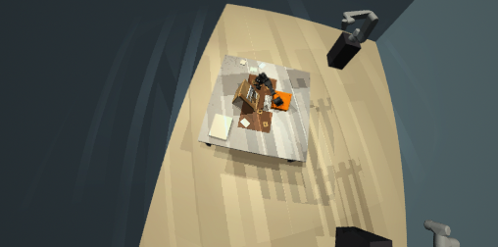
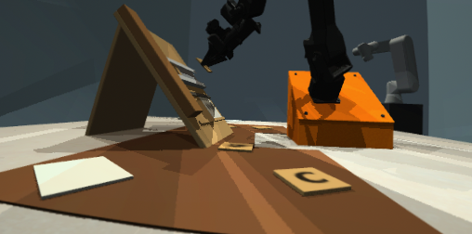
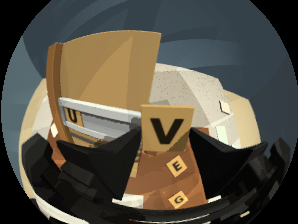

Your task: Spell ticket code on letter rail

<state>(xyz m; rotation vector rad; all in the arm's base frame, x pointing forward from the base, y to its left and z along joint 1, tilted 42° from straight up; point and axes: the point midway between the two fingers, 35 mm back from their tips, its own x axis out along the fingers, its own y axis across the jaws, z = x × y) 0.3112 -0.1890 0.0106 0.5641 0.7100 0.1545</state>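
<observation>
The u tile lies 3 cm ahead of my gripper tip, 18 cm to the left of it and 5 cm below it. Round my gripper tip: tan tile marked v (right at my gripper tip); then brown mat (14 cm behind, 13 cm to the left, 21 cm below); then e tile (7 cm behind, 10 cm to the right, 21 cm below).
</observation>
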